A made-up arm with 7 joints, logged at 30 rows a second.
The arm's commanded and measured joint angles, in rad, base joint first. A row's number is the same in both.
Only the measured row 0 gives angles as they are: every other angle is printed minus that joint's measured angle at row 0.
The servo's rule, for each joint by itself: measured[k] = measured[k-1] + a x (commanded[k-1-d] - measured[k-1]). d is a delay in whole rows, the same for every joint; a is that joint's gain. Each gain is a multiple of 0.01, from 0.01 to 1. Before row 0 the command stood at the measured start. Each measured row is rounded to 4 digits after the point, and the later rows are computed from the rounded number. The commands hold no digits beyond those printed.
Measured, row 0: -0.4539 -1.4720 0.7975 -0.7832 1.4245 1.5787 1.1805
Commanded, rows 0 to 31: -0.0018 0.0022 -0.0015 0.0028 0.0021 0.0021 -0.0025; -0.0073 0.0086 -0.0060 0.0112 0.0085 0.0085 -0.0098; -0.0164 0.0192 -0.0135 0.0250 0.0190 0.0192 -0.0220; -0.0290 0.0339 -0.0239 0.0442 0.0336 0.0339 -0.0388; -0.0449 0.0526 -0.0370 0.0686 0.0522 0.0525 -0.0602; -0.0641 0.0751 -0.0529 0.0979 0.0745 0.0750 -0.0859; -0.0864 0.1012 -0.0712 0.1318 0.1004 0.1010 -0.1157; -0.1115 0.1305 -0.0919 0.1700 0.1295 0.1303 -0.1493; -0.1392 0.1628 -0.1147 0.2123 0.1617 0.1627 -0.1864; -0.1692 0.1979 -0.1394 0.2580 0.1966 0.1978 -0.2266; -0.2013 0.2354 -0.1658 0.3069 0.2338 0.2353 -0.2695; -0.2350 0.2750 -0.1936 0.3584 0.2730 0.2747 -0.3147; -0.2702 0.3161 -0.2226 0.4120 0.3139 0.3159 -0.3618; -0.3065 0.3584 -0.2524 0.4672 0.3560 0.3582 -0.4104; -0.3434 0.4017 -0.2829 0.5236 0.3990 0.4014 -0.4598; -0.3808 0.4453 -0.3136 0.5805 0.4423 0.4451 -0.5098; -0.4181 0.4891 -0.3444 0.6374 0.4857 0.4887 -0.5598; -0.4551 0.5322 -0.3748 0.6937 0.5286 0.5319 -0.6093; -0.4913 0.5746 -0.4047 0.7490 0.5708 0.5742 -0.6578; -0.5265 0.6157 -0.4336 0.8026 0.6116 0.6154 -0.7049; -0.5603 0.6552 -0.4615 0.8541 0.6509 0.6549 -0.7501; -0.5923 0.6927 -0.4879 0.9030 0.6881 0.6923 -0.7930; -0.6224 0.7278 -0.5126 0.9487 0.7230 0.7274 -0.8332; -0.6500 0.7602 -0.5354 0.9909 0.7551 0.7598 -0.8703; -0.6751 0.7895 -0.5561 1.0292 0.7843 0.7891 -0.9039; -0.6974 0.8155 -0.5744 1.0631 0.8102 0.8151 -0.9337; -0.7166 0.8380 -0.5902 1.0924 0.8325 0.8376 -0.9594; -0.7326 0.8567 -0.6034 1.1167 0.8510 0.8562 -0.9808; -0.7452 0.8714 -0.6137 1.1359 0.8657 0.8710 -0.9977; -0.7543 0.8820 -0.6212 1.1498 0.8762 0.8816 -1.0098; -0.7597 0.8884 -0.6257 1.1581 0.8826 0.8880 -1.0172; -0.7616 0.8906 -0.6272 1.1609 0.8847 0.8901 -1.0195
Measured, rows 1 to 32: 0.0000 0.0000 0.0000 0.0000 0.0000 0.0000 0.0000; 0.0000 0.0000 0.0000 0.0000 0.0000 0.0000 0.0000; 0.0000 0.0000 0.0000 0.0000 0.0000 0.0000 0.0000; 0.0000 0.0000 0.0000 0.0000 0.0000 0.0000 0.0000; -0.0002 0.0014 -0.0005 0.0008 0.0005 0.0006 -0.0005; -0.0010 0.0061 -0.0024 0.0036 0.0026 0.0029 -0.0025; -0.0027 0.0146 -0.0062 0.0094 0.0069 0.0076 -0.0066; -0.0056 0.0271 -0.0122 0.0188 0.0138 0.0152 -0.0134; -0.0099 0.0437 -0.0206 0.0322 0.0238 0.0260 -0.0232; -0.0159 0.0641 -0.0316 0.0499 0.0370 0.0402 -0.0364; -0.0237 0.0882 -0.0451 0.0720 0.0535 0.0578 -0.0531; -0.0334 0.1157 -0.0610 0.0985 0.0733 0.0788 -0.0733; -0.0450 0.1463 -0.0793 0.1292 0.0963 0.1031 -0.0971; -0.0587 0.1798 -0.0997 0.1640 0.1224 0.1306 -0.1243; -0.0744 0.2159 -0.1222 0.2026 0.1514 0.1610 -0.1548; -0.0921 0.2543 -0.1465 0.2447 0.1830 0.1940 -0.1884; -0.1117 0.2945 -0.1724 0.2899 0.2170 0.2294 -0.2248; -0.1331 0.3360 -0.1996 0.3378 0.2531 0.2668 -0.2638; -0.1562 0.3787 -0.2279 0.3880 0.2910 0.3058 -0.3050; -0.1809 0.4220 -0.2570 0.4400 0.3303 0.3462 -0.3480; -0.2070 0.4656 -0.2867 0.4933 0.3707 0.3875 -0.3925; -0.2343 0.5089 -0.3167 0.5474 0.4118 0.4294 -0.4380; -0.2626 0.5516 -0.3466 0.6018 0.4531 0.4714 -0.4842; -0.2916 0.5933 -0.3762 0.6560 0.4943 0.5132 -0.5305; -0.3212 0.6335 -0.4052 0.7095 0.5350 0.5543 -0.5766; -0.3510 0.6720 -0.4333 0.7617 0.5748 0.5943 -0.6220; -0.3809 0.7083 -0.4603 0.8122 0.6133 0.6329 -0.6664; -0.4105 0.7420 -0.4858 0.8604 0.6502 0.6697 -0.7092; -0.4396 0.7729 -0.5097 0.9060 0.6851 0.7043 -0.7501; -0.4680 0.8006 -0.5317 0.9484 0.7176 0.7364 -0.7887; -0.4953 0.8249 -0.5516 0.9873 0.7475 0.7657 -0.8245; -0.5214 0.8456 -0.5692 1.0222 0.7744 0.7919 -0.8573
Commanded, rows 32 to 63: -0.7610 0.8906 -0.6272 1.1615 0.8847 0.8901 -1.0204; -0.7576 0.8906 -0.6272 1.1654 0.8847 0.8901 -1.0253; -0.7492 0.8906 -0.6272 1.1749 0.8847 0.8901 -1.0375; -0.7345 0.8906 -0.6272 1.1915 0.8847 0.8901 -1.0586; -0.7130 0.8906 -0.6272 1.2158 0.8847 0.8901 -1.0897; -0.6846 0.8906 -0.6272 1.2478 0.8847 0.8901 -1.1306; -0.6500 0.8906 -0.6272 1.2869 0.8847 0.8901 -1.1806; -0.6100 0.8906 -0.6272 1.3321 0.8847 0.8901 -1.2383; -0.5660 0.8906 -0.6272 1.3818 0.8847 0.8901 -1.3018; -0.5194 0.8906 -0.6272 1.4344 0.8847 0.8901 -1.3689; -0.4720 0.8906 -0.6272 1.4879 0.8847 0.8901 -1.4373; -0.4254 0.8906 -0.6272 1.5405 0.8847 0.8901 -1.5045; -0.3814 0.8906 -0.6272 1.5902 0.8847 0.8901 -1.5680; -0.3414 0.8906 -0.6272 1.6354 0.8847 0.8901 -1.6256; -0.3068 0.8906 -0.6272 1.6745 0.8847 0.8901 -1.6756; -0.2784 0.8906 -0.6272 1.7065 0.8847 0.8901 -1.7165; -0.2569 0.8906 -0.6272 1.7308 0.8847 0.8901 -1.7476; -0.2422 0.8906 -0.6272 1.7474 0.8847 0.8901 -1.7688; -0.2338 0.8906 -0.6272 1.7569 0.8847 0.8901 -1.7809; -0.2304 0.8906 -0.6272 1.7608 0.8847 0.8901 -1.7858; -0.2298 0.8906 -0.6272 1.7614 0.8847 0.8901 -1.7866; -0.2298 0.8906 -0.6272 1.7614 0.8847 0.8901 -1.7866; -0.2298 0.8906 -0.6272 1.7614 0.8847 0.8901 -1.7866; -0.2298 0.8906 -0.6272 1.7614 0.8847 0.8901 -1.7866; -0.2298 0.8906 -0.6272 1.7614 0.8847 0.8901 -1.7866; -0.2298 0.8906 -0.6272 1.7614 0.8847 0.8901 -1.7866; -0.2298 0.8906 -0.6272 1.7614 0.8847 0.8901 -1.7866; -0.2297 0.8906 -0.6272 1.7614 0.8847 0.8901 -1.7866; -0.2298 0.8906 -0.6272 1.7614 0.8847 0.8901 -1.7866; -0.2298 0.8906 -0.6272 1.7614 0.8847 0.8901 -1.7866; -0.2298 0.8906 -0.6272 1.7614 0.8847 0.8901 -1.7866; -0.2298 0.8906 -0.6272 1.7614 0.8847 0.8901 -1.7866
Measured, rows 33 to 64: -0.5460 0.8624 -0.5843 1.0529 0.7981 0.8148 -0.8868; -0.5689 0.8751 -0.5968 1.0791 0.8184 0.8342 -0.9126; -0.5899 0.8837 -0.6066 1.1004 0.8351 0.8498 -0.9346; -0.6088 0.8882 -0.6136 1.1167 0.8480 0.8615 -0.9524; -0.6255 0.8898 -0.6182 1.1288 0.8575 0.8698 -0.9667; -0.6400 0.8903 -0.6213 1.1387 0.8646 0.8757 -0.9790; -0.6520 0.8905 -0.6233 1.1485 0.8698 0.8799 -0.9913; -0.6611 0.8906 -0.6246 1.1601 0.8737 0.8829 -1.0054; -0.6668 0.8906 -0.6255 1.1751 0.8766 0.8850 -1.0231; -0.6688 0.8906 -0.6261 1.1947 0.8787 0.8865 -1.0457; -0.6667 0.8906 -0.6265 1.2196 0.8803 0.8875 -1.0740; -0.6605 0.8906 -0.6267 1.2500 0.8814 0.8883 -1.1085; -0.6501 0.8906 -0.6269 1.2856 0.8823 0.8888 -1.1491; -0.6357 0.8906 -0.6270 1.3258 0.8829 0.8892 -1.1953; -0.6177 0.8906 -0.6271 1.3696 0.8834 0.8895 -1.2461; -0.5965 0.8906 -0.6271 1.4157 0.8837 0.8897 -1.3004; -0.5728 0.8906 -0.6271 1.4628 0.8840 0.8898 -1.3566; -0.5473 0.8906 -0.6271 1.5094 0.8842 0.8899 -1.4131; -0.5208 0.8906 -0.6271 1.5540 0.8843 0.8900 -1.4682; -0.4941 0.8906 -0.6271 1.5952 0.8844 0.8900 -1.5203; -0.4680 0.8906 -0.6271 1.6318 0.8845 0.8900 -1.5680; -0.4432 0.8906 -0.6271 1.6630 0.8846 0.8900 -1.6102; -0.4202 0.8906 -0.6271 1.6884 0.8846 0.8900 -1.6460; -0.3993 0.8906 -0.6271 1.7079 0.8846 0.8900 -1.6754; -0.3807 0.8906 -0.6271 1.7223 0.8846 0.8900 -1.6988; -0.3641 0.8906 -0.6271 1.7329 0.8846 0.8900 -1.7172; -0.3493 0.8906 -0.6271 1.7406 0.8846 0.8900 -1.7318; -0.3362 0.8906 -0.6271 1.7462 0.8846 0.8900 -1.7433; -0.3245 0.8906 -0.6271 1.7503 0.8846 0.8900 -1.7524; -0.3141 0.8906 -0.6271 1.7533 0.8846 0.8900 -1.7596; -0.3048 0.8906 -0.6271 1.7555 0.8846 0.8900 -1.7653; -0.2965 0.8906 -0.6271 1.7571 0.8846 0.8900 -1.7698
